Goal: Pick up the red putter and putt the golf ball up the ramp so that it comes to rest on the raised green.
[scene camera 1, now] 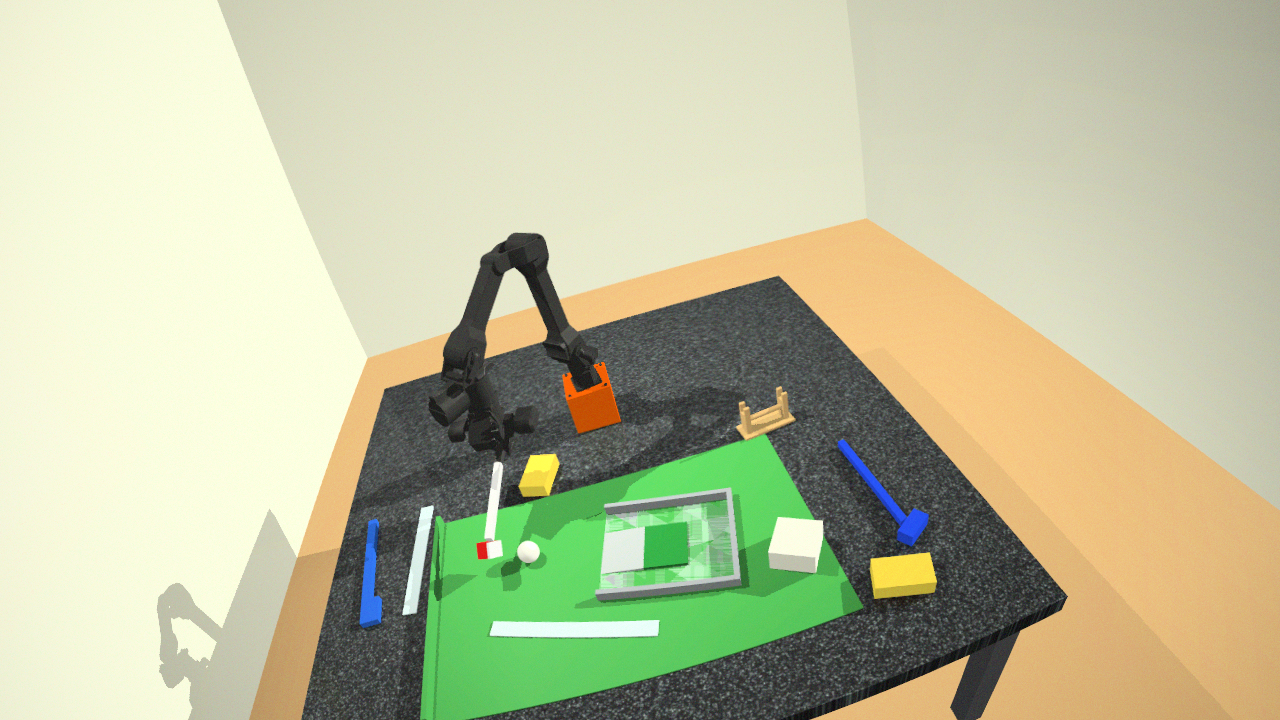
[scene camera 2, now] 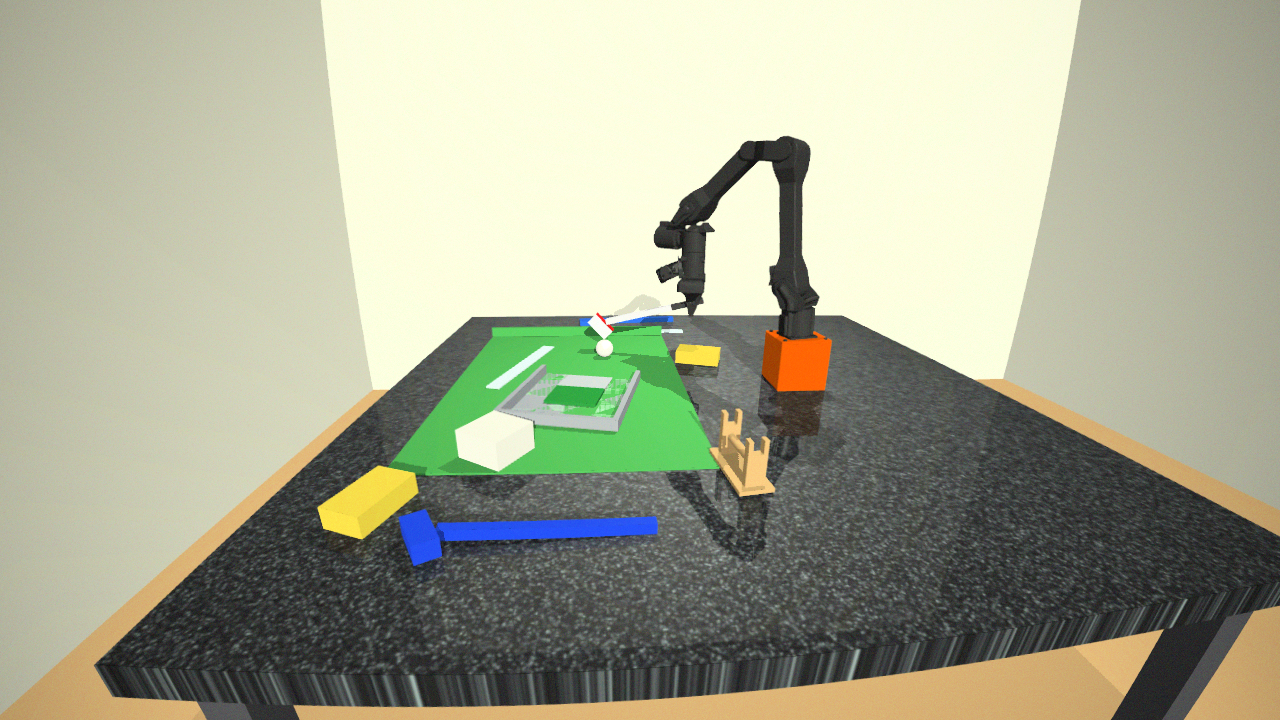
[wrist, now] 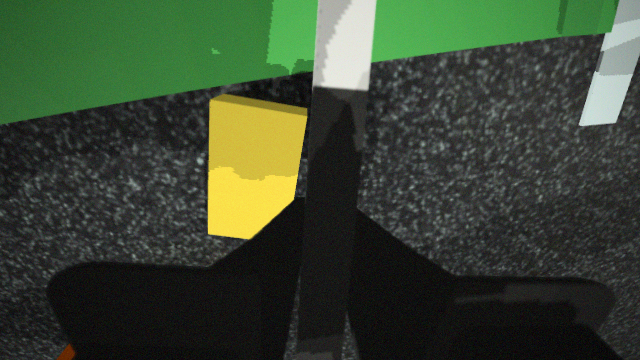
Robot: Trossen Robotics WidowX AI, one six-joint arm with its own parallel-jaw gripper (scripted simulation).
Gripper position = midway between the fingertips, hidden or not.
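My gripper (scene camera 1: 506, 455) is carrying a red putter. The same camera gives me a yellow block (scene camera 1: 538, 477), a white block (scene camera 1: 795, 545) and a blue putter (scene camera 1: 911, 527), along with a white rail (scene camera 1: 415, 577) and another white rail (scene camera 1: 649, 628). Through scene camera 2 I see my gripper (scene camera 2: 690, 315), a wooden stand (scene camera 2: 745, 469) and the white block (scene camera 2: 494, 440), and there too are the blue putter (scene camera 2: 423, 543) and another yellow block (scene camera 2: 359, 508). The wrist view shows me my gripper (wrist: 320, 207), while the blue putter is out of frame in the wrist view, and the white block is out of frame in the wrist view as well.
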